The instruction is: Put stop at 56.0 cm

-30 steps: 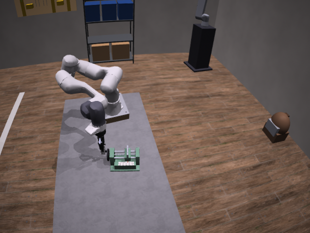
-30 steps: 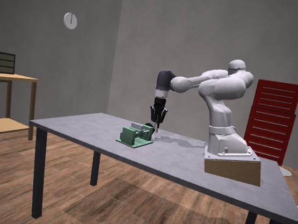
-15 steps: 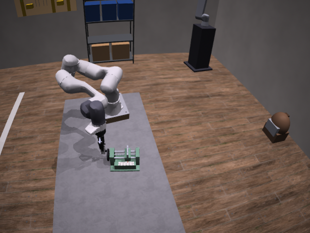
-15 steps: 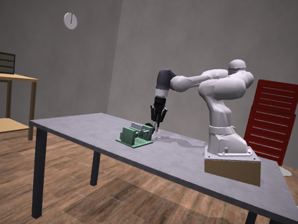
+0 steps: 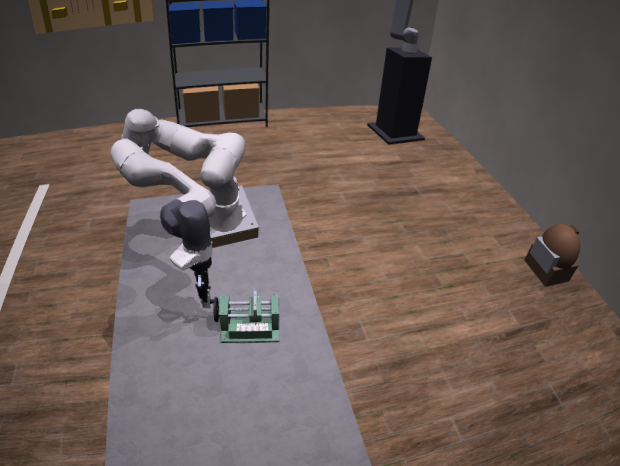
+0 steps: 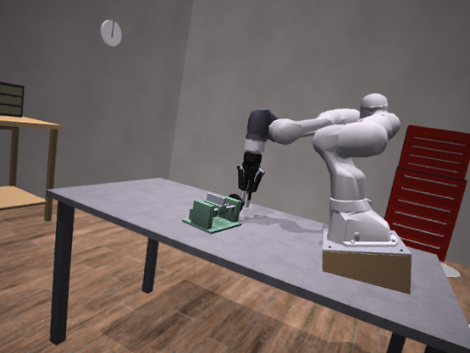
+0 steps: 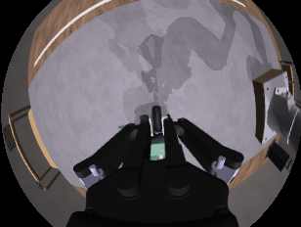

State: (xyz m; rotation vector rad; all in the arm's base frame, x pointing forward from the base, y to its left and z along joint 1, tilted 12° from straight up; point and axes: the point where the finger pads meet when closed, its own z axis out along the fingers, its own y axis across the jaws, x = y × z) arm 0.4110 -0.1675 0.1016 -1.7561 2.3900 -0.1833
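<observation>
My gripper is now 20 mm to the right of the black handwheel, 20 mm above it and 10 mm short of it. From my hand the other things lie so: stop carriage (150 mm to the left, 90 mm ahead, 10 mm below).
</observation>
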